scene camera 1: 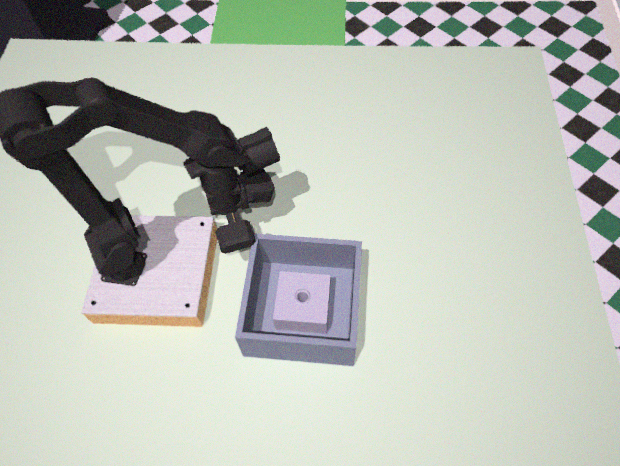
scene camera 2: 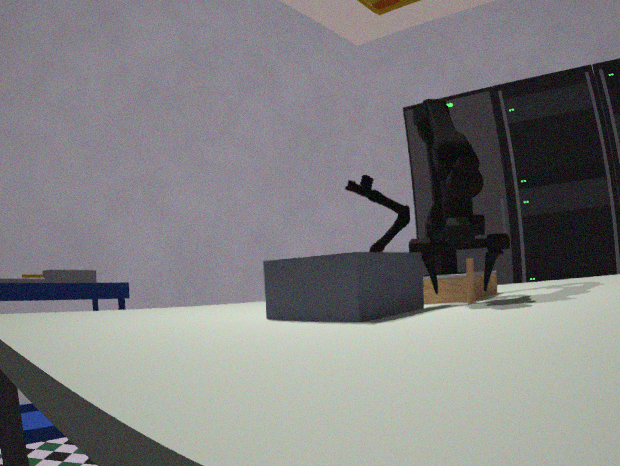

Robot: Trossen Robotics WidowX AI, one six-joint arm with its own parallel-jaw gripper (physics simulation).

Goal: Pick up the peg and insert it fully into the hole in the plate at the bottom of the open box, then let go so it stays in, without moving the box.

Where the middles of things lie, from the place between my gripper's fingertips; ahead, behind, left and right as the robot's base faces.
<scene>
The grey-blue box (scene camera 1: 256,336) is 17 cm ahead of my hand, 13 cm to the right of it and 3 cm above it.
</scene>
